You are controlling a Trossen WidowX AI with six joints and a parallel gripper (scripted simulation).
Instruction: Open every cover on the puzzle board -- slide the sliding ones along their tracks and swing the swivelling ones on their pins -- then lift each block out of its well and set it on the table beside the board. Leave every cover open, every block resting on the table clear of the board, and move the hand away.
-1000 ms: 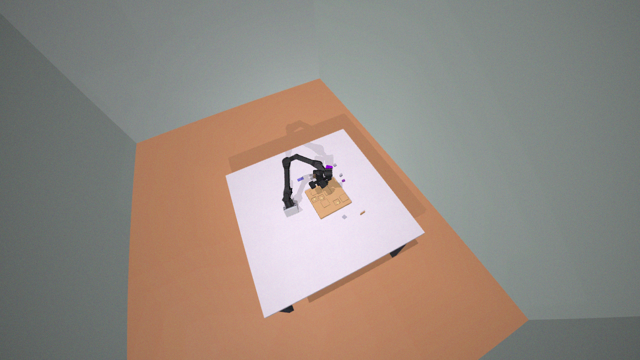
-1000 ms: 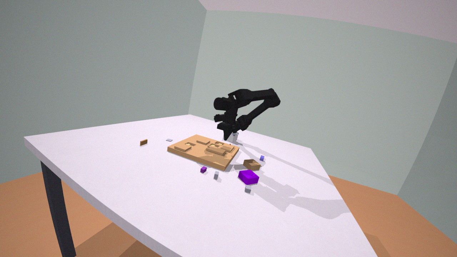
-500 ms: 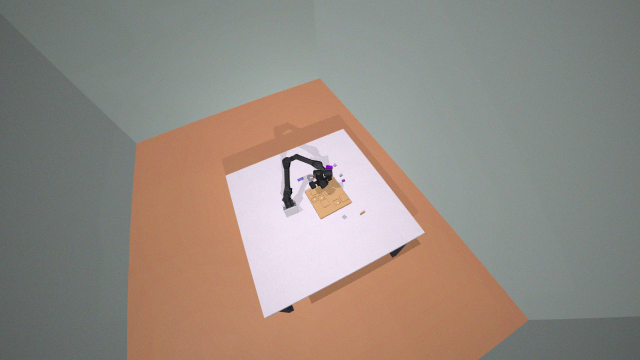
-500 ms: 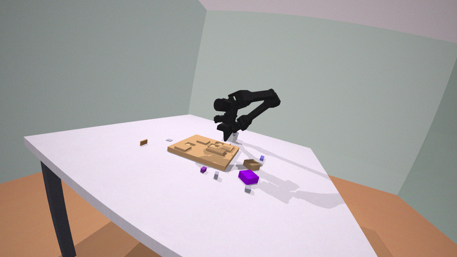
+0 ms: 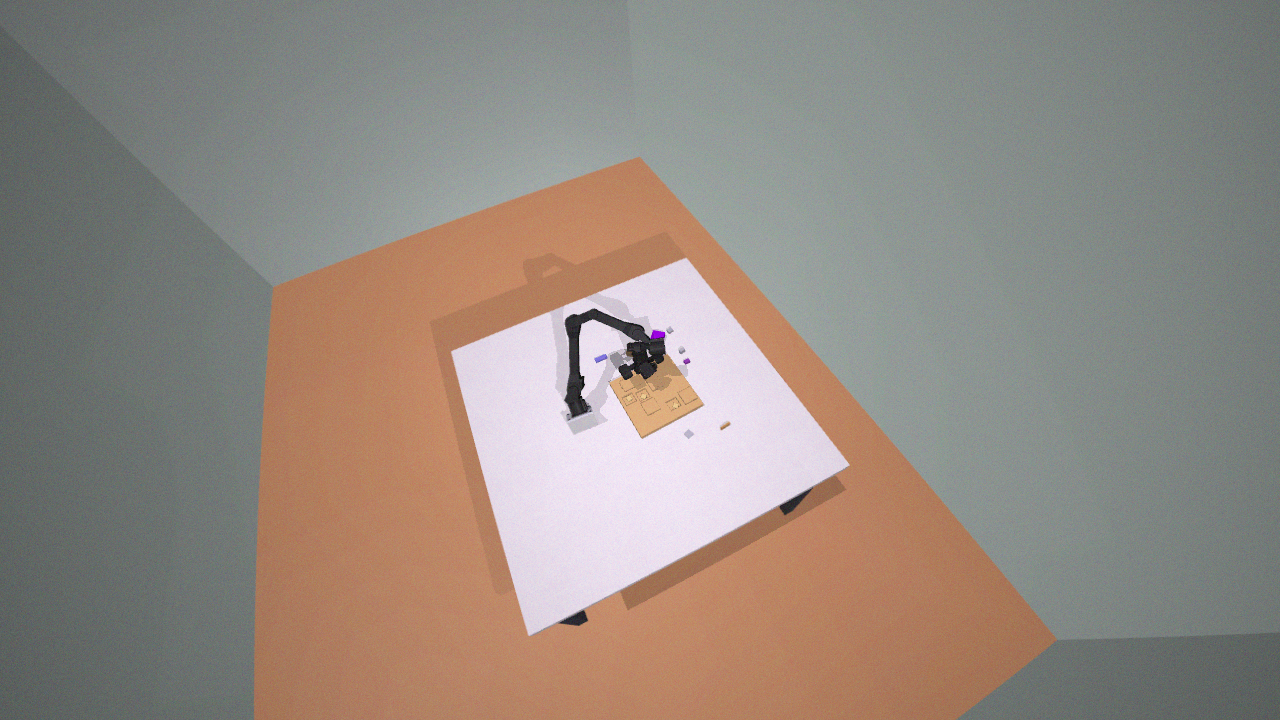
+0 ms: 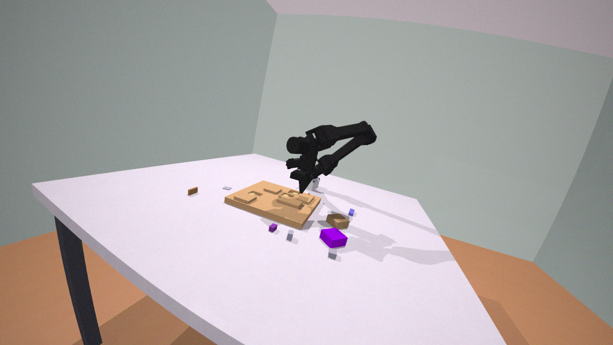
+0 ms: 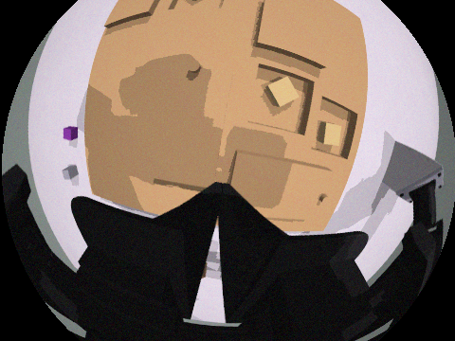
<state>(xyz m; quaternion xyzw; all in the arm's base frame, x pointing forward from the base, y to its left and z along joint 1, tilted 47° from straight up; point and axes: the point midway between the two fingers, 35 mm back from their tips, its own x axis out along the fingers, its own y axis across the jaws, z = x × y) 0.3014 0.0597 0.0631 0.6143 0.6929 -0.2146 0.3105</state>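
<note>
Now: the small purple cube 220 mm ahead of my gripper tip, 50 mm below it and 30 mm to the left of it. The rest, counted from my gripper tip: large purple block (190 mm to the left, 140 mm ahead, 50 mm below); blue piece (190 mm to the left, 140 mm behind, 60 mm below); brown box (170 mm to the left, 50 mm below, 10 mm ahead).
</note>
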